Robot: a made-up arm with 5 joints. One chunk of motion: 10 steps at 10 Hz.
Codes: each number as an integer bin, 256 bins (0 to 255) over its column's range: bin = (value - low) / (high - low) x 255, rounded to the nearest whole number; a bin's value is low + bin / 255 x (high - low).
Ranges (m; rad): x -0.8..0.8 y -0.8..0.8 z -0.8..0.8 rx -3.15..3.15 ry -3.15..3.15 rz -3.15..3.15
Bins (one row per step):
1: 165 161 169 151 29 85
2: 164 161 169 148 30 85
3: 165 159 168 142 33 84
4: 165 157 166 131 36 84
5: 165 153 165 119 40 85
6: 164 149 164 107 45 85
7: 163 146 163 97 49 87
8: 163 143 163 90 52 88
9: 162 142 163 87 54 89
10: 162 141 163 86 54 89
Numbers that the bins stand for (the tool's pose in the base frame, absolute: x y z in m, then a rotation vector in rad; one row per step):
1: 0.2353 0.2102 0.2604 0.5806 -2.4335 -1.0500
2: 0.2290 0.2102 0.2604 0.5065 -2.4088 -1.0500
3: 0.2353 0.1976 0.2541 0.3582 -2.3347 -1.0747
4: 0.2353 0.1851 0.2416 0.0865 -2.2606 -1.0747
5: 0.2353 0.1600 0.2353 -0.2100 -2.1618 -1.0500
6: 0.2290 0.1349 0.2290 -0.5065 -2.0382 -1.0500
7: 0.2227 0.1161 0.2227 -0.7535 -1.9394 -1.0006
8: 0.2227 0.0973 0.2227 -0.9265 -1.8653 -0.9759
9: 0.2165 0.0910 0.2227 -1.0006 -1.8159 -0.9512
10: 0.2165 0.0847 0.2227 -1.0253 -1.8159 -0.9512

